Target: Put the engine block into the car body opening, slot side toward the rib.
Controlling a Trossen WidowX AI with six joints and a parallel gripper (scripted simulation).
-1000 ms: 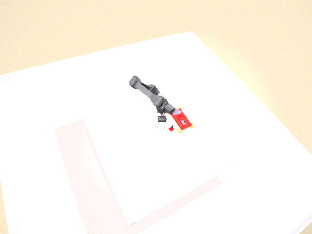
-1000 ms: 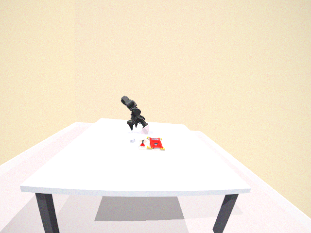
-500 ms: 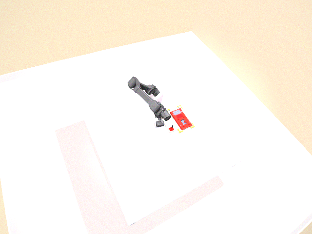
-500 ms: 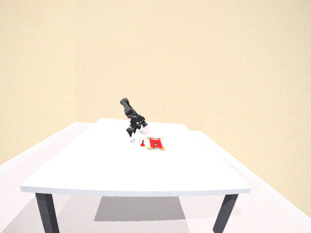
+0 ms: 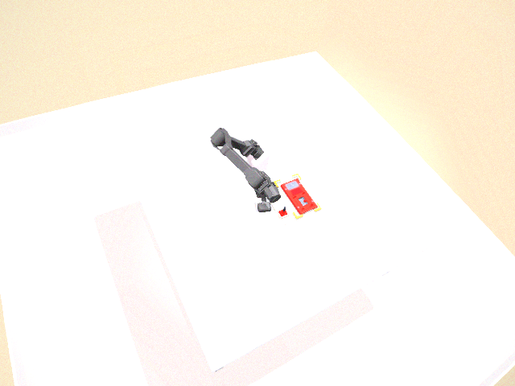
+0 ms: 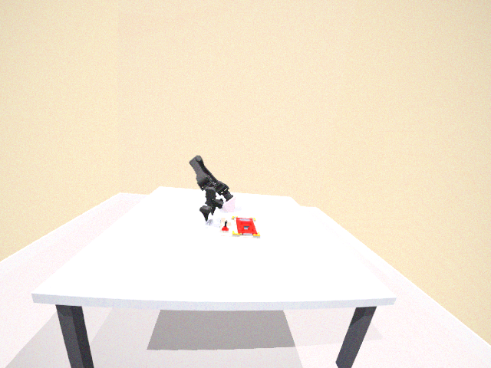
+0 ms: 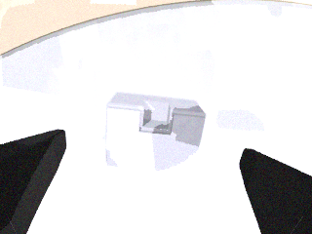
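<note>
The engine block is 2 cm below my gripper tip.
</note>
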